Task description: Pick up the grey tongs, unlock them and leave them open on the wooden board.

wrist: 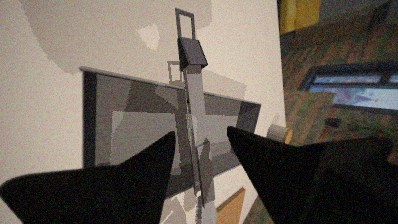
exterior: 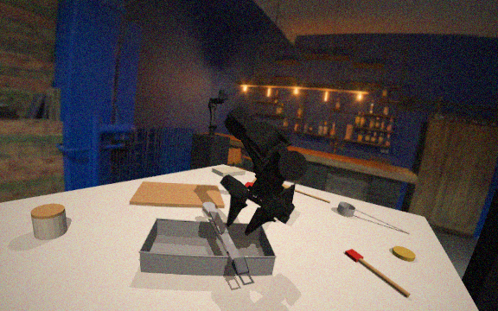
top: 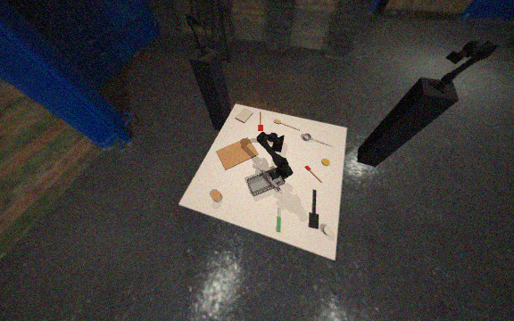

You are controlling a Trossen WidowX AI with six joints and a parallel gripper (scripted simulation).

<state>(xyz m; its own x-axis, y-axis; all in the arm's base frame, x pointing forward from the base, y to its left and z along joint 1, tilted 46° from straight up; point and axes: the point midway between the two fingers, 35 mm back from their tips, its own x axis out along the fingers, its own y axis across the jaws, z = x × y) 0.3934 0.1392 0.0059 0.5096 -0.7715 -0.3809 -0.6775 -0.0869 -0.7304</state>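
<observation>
Now: gripper tip 1 cm short of the grey roasting tin, 7 cm to the left of it and 7 cm above it. The rest, counted from my gripper tip: wooden board 20 cm behind, 44 cm to the right, 9 cm below; black spatula 12 cm ahead, 38 cm to the left, 9 cm below; green-handled tool 28 cm ahead, 13 cm to the left, 9 cm below.
</observation>
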